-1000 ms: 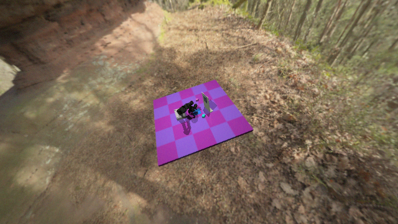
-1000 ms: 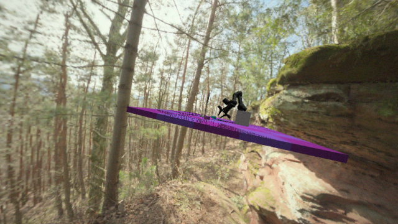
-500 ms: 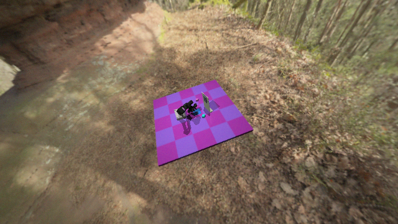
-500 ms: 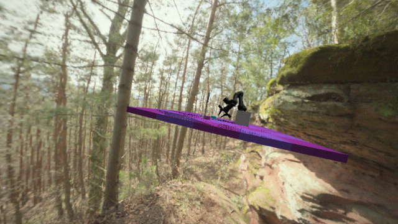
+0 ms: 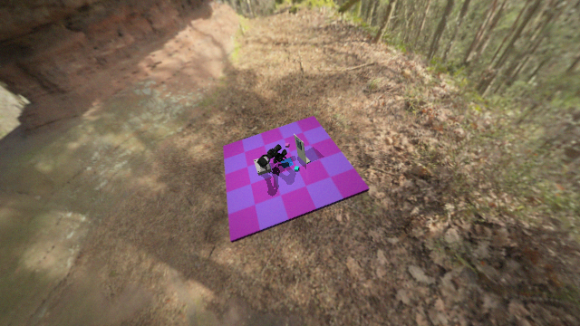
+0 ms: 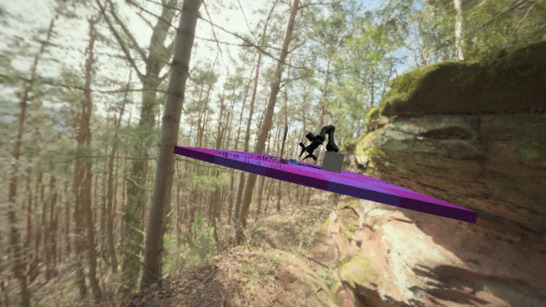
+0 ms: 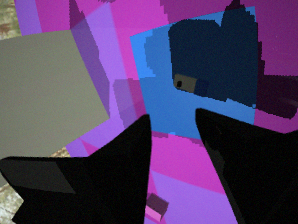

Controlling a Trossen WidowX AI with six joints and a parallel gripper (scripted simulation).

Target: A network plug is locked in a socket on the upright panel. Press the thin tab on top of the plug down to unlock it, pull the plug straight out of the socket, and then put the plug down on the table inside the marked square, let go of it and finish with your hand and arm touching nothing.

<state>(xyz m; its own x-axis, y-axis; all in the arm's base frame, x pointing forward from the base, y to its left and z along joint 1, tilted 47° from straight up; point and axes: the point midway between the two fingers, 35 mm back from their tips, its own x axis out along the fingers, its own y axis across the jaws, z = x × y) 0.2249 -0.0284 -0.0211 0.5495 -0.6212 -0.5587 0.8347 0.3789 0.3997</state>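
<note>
The blue plug lies 40 mm below my gripper tip and 10 mm to the right of it. Also, from my gripper tip: cyan cube 140 mm to the right, 80 mm ahead, 40 mm below; then blue marked square 50 mm below, 10 mm to the right, 10 mm ahead; then grey upright panel 180 mm ahead, 90 mm above, 30 mm to the right.
</note>
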